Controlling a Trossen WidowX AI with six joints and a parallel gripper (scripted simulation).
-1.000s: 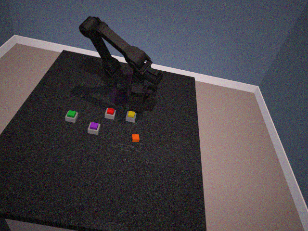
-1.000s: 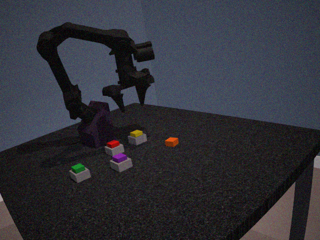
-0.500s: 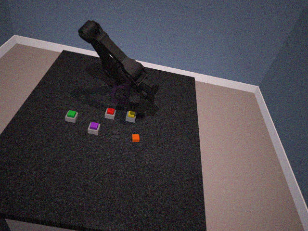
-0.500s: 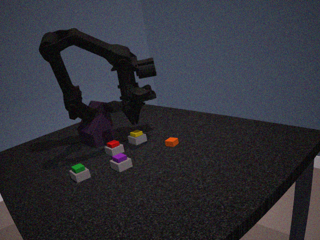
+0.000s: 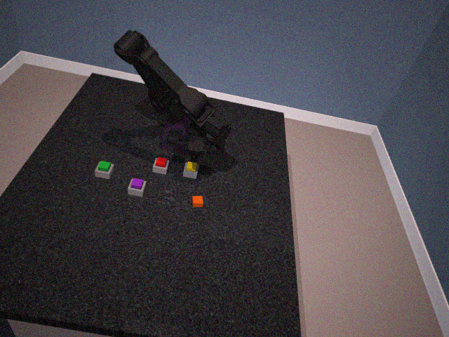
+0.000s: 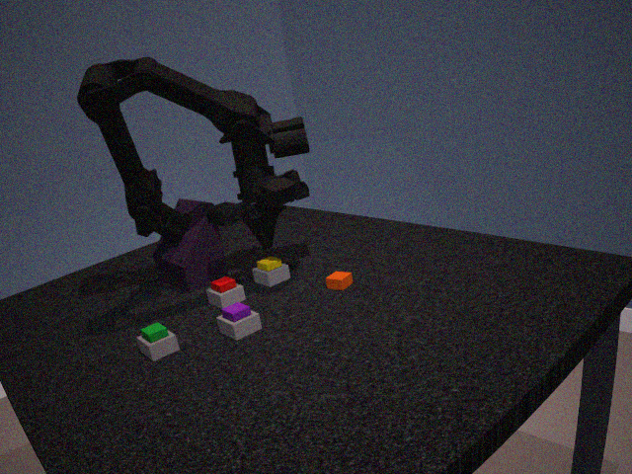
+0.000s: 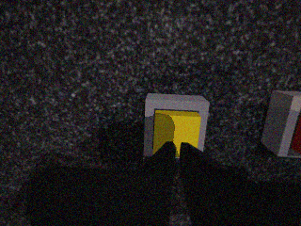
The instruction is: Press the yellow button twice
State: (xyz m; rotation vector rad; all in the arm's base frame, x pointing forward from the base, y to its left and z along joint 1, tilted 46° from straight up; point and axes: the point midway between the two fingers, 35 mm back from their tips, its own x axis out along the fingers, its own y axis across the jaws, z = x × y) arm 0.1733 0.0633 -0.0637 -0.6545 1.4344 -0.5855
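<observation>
My gripper tip is 30 mm above the yellow button. Round my gripper tip: purple button (160 mm to the right, 130 mm ahead, 30 mm below); orange block (130 mm ahead, 50 mm below, 40 mm to the left); red button (110 mm to the right, 30 mm below, 10 mm ahead).
</observation>
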